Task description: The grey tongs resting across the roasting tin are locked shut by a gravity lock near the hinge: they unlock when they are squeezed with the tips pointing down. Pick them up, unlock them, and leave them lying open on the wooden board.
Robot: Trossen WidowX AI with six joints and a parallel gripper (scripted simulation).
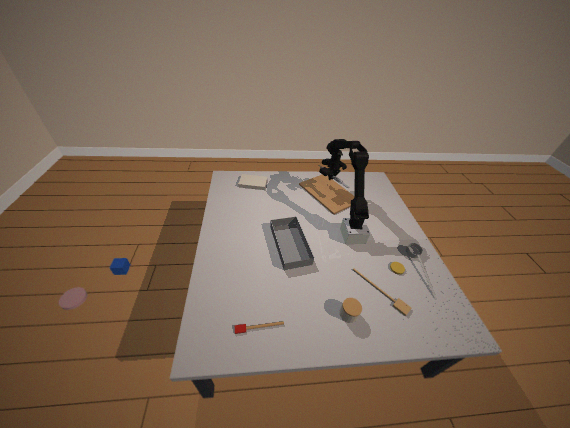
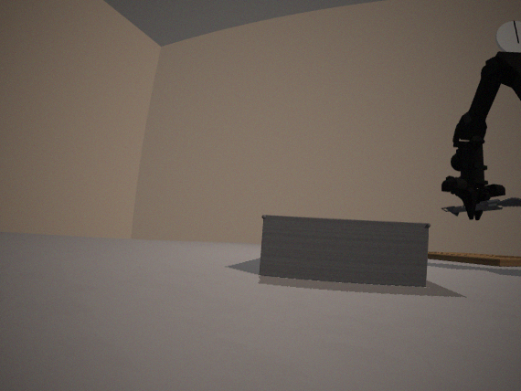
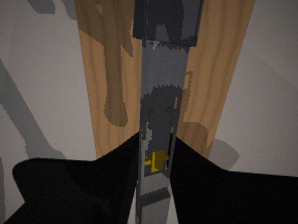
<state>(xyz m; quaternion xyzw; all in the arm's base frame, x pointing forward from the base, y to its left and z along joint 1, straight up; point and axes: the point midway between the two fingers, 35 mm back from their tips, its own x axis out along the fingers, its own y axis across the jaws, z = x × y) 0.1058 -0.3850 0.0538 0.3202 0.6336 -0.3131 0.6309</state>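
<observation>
My gripper tip is 10 mm to the right of the wooden board and 100 mm above it. The rest, counted from my gripper tip: cream block 520 mm ahead, 40 mm to the right, 100 mm below; then roasting tin 250 mm ahead, 490 mm to the left, 80 mm below; then yellow lock piece 40 mm above.
</observation>
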